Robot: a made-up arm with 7 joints. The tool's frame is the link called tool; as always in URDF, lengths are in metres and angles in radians. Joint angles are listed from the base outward.
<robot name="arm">
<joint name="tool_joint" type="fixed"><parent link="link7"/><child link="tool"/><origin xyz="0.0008 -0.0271 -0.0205" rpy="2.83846 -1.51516 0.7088"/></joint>
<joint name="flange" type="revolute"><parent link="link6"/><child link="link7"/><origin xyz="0.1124 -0.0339 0.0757" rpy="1.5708 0 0"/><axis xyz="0 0 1"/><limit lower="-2.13" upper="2.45"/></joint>
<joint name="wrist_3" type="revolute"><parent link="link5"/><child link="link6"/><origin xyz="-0.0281 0.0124 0.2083" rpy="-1.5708 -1.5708 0"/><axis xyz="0 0 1"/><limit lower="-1.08" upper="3.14"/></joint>
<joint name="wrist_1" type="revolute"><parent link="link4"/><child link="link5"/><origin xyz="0.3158 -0.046 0.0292" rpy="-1.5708 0 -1.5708"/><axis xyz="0 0 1"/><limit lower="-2.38" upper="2.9"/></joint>
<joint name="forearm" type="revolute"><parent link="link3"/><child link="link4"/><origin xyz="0.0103 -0.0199 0.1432" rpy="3.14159 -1.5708 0"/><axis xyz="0 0 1"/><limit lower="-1.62" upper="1.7"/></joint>
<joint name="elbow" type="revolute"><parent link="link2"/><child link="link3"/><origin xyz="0.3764 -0.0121 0.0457" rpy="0 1.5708 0"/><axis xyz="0 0 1"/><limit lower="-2.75" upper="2.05"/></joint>
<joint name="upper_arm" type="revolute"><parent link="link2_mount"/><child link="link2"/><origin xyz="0.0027 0.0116 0.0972" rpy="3.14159 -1.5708 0"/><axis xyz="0 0 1"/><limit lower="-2.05" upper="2.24"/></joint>
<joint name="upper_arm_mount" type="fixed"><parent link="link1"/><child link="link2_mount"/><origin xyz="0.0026 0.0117 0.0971"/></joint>
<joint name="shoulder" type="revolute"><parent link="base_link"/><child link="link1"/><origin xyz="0.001 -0.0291 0.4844" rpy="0 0 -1.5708"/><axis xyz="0 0 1"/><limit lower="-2.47" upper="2.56"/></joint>
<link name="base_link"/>
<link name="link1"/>
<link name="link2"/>
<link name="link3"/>
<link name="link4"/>
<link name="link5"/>
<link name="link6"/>
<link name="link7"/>
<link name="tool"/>
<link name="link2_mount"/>
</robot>
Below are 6 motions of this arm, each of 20 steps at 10 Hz.
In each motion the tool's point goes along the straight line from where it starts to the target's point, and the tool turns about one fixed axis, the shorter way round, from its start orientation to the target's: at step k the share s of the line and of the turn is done. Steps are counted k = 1, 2, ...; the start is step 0. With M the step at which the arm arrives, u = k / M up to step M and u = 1 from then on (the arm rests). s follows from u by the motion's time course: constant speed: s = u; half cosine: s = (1 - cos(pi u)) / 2; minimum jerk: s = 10 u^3 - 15 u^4 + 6 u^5.
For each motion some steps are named. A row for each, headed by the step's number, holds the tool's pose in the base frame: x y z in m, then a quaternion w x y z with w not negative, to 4 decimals.
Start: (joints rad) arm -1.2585 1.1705 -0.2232 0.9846 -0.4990 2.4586 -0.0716
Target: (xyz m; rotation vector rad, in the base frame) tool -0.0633 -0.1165 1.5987 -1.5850 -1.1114 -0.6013
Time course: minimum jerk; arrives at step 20
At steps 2, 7, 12, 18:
2: -0.3022 0.5461 1.3240 0.1874 -0.7068 -0.6523 -0.1997
7: -0.2476 0.3947 1.3868 0.2701 -0.7067 -0.6177 -0.2147
12: -0.1398 0.0957 1.5107 0.4262 -0.6894 -0.5348 -0.2391
18: -0.0654 -0.1108 1.5963 0.5262 -0.6645 -0.4673 -0.2515

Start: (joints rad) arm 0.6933 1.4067 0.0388 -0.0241 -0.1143 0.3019 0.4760
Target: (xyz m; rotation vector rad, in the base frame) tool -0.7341 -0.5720 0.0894 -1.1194 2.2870 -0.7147
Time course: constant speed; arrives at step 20
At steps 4, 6, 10, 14, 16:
4: -0.8032 -0.7644 0.6877 0.3034 0.5336 -0.6570 0.4377
6: -0.7945 -0.7404 0.6129 0.2369 0.5290 -0.6958 0.4241
10: -0.7773 -0.6923 0.4633 0.0998 0.5103 -0.7605 0.3890
14: -0.7600 -0.6442 0.3138 0.0396 -0.4789 0.8065 -0.3443
16: -0.7514 -0.6201 0.2390 0.1092 -0.4588 0.8222 -0.3188

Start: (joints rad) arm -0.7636 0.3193 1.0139 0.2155 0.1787 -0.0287 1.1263
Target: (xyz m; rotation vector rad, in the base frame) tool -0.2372 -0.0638 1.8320 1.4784 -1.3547 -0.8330
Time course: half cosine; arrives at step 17
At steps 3, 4, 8, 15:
3: -0.1121 0.1635 1.8233 0.7962 0.5957 0.0860 0.0618
4: -0.1196 0.1498 1.8238 0.7911 0.6091 0.0445 0.0359
8: -0.1634 0.0704 1.8269 0.7212 0.6546 -0.1955 -0.1145
15: -0.2326 -0.0555 1.8317 0.4862 0.6102 -0.5330 -0.3274

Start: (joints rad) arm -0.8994 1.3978 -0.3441 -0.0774 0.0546 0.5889 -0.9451
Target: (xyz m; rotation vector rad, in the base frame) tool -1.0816 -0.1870 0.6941 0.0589 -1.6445 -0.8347
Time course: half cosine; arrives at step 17
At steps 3, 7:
3: -0.7490 0.7197 0.7905 0.3050 -0.3969 -0.6889 -0.5243
7: -0.8526 0.4372 0.7605 0.4127 -0.2724 -0.7190 -0.4884

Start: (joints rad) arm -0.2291 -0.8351 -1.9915 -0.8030 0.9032 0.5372 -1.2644
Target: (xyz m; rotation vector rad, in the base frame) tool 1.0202 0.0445 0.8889 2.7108 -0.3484 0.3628
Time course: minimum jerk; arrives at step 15
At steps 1, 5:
1: 0.8921 0.0973 1.1921 0.4543 -0.8616 0.1941 -0.1165
5: 0.9187 0.0863 1.1291 0.3276 -0.9180 0.1860 -0.1239

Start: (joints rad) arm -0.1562 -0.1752 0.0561 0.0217 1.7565 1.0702 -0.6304
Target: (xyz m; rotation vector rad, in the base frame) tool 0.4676 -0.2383 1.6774 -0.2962 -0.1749 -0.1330
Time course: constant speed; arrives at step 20
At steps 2, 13, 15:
2: 0.2960 -0.1308 1.7432 0.7159 0.3453 -0.3575 0.4904
13: 0.4009 -0.1965 1.7030 0.9611 0.0521 -0.2124 0.1687
15: 0.4199 -0.2084 1.6957 0.9786 -0.0052 -0.1784 0.1024

